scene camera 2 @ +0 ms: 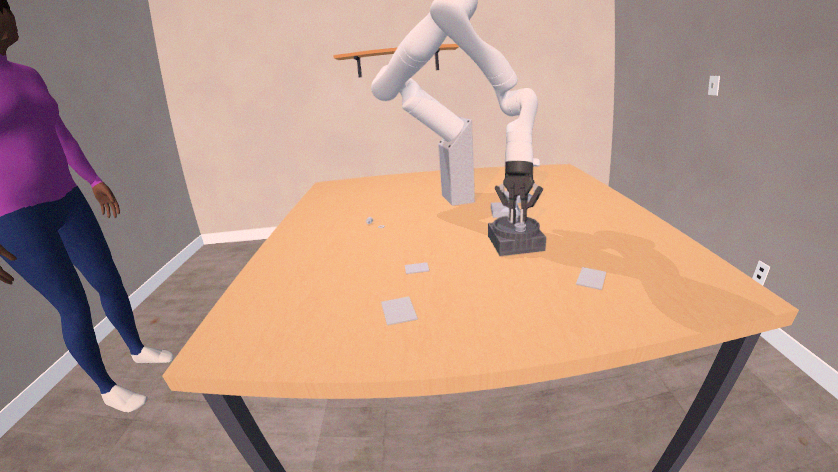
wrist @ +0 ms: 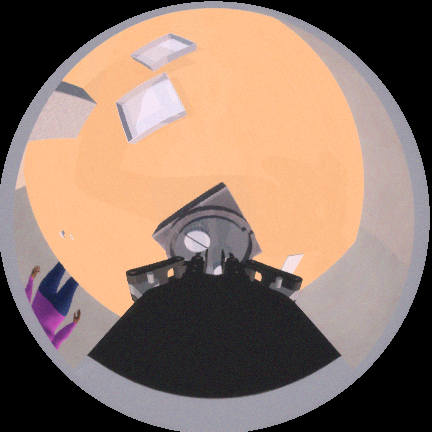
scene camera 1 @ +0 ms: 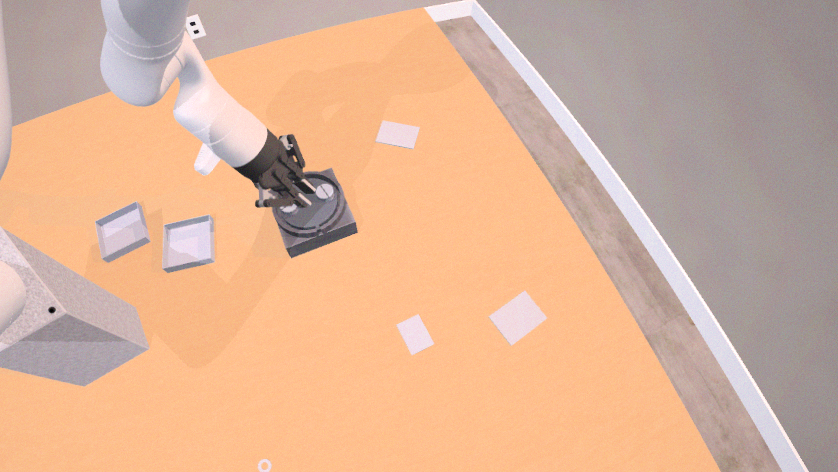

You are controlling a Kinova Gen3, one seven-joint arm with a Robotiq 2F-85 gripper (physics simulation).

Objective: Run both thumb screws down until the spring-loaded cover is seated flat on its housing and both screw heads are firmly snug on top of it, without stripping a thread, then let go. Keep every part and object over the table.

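Places are measured from the arm's base along level axes (x ahead, y left, z up), in metres.
Where they show: gripper, between the fingertips: (scene camera 2: 517, 223) (wrist: 214, 255) (scene camera 1: 309, 198); arm's base, origin of its link: (scene camera 2: 455, 131).
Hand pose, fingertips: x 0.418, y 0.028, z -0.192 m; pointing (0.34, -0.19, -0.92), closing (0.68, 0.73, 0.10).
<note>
Things, the pixels of their top centre, and the offset from my fingertips. "pt": a spot on its surface instead.
- dark square housing, centre of its top: (wrist: 211, 253) (scene camera 1: 307, 200) (scene camera 2: 516, 224) 0.002 m right, 0.004 m back, 0.002 m down
- table with a round grey cover, centre of its top: (wrist: 211, 252) (scene camera 1: 308, 201) (scene camera 2: 516, 224) 0.002 m right, 0.004 m back, 0.004 m down
- slotted pale screw head, a spot on its surface: (wrist: 197, 241) (scene camera 1: 288, 204) pt 0.004 m left, 0.035 m back, 0.007 m up
- small white ring, centre of its top: (scene camera 1: 264, 466) 0.330 m right, 0.261 m back, 0.056 m down
A dark square housing (scene camera 1: 328, 241) (scene camera 2: 521, 246) (wrist: 205, 197) stands on the table with a round grey cover (scene camera 1: 316, 219) (wrist: 233, 235) inside its raised ring. One slotted pale screw head (scene camera 1: 288, 208) (wrist: 197, 241) is on the tray side of the cover. The other screw head (scene camera 1: 324, 191) (scene camera 2: 520, 226) is on the far side and is mostly hidden behind the fingers in the wrist view. My gripper (scene camera 1: 310, 196) (scene camera 2: 517, 222) points down over the cover between the two heads, its fingers narrowly open with nothing between them. Whether the cover is flat or the screws are snug cannot be told.
Two shallow open trays (scene camera 1: 126, 250) (scene camera 1: 187, 267) stand left of the housing. Thin pale plates (scene camera 1: 398, 134) (scene camera 1: 414, 334) (scene camera 1: 517, 317) lie on the table. A small white ring (scene camera 1: 259, 466) lies near the view's bottom edge. The arm's grey pedestal (scene camera 2: 456, 172) stands behind. A person (scene camera 2: 35, 140) stands beside the table.
</note>
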